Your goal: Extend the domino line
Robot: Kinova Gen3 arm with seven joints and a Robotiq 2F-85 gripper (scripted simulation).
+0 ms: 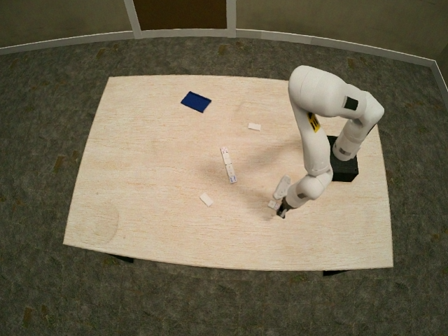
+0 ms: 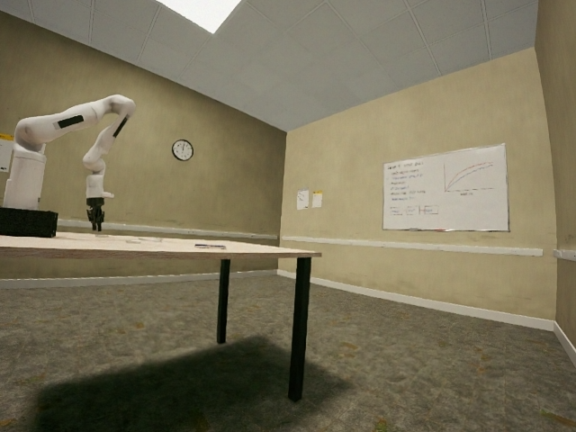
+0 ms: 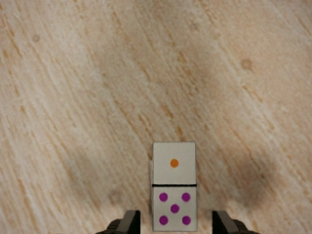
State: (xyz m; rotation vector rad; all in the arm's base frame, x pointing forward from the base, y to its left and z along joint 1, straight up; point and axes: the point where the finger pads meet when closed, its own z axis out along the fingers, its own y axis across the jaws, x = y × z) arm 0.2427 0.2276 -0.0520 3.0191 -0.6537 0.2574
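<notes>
The white domino lies 4 cm below my hand, 2 cm ahead of it and 1 cm to the right of it.
</notes>
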